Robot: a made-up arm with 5 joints.
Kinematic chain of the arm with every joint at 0, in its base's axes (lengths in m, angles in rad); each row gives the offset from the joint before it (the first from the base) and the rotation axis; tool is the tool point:
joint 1: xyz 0 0 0.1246 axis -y
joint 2: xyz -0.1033 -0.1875 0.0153 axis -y
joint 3: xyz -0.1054 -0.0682 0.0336 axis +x
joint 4: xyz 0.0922 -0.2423 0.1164 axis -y
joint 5: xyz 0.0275 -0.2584 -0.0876 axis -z
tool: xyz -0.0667 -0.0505 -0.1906
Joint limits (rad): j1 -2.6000..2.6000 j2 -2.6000..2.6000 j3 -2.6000..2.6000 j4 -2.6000..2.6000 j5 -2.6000..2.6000
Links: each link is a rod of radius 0.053 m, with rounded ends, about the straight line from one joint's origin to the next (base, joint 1, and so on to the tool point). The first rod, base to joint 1, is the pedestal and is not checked.
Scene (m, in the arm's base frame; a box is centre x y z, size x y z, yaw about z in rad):
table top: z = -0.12
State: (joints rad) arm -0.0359 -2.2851 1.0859 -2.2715 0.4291
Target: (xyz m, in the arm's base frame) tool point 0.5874 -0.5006 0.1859
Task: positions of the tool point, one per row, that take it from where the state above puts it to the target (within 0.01 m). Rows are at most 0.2 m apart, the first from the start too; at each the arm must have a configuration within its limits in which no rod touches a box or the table.
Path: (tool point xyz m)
1: -0.0613 -0.7586 0.5479
2: 0.0816 -0.7159 0.5880
3: 0.2416 -0.6682 0.5724
4: 0.3952 -0.6161 0.4954
5: 0.5176 -0.5600 0.3617
6: 0.5874 -0.5006 0.1859

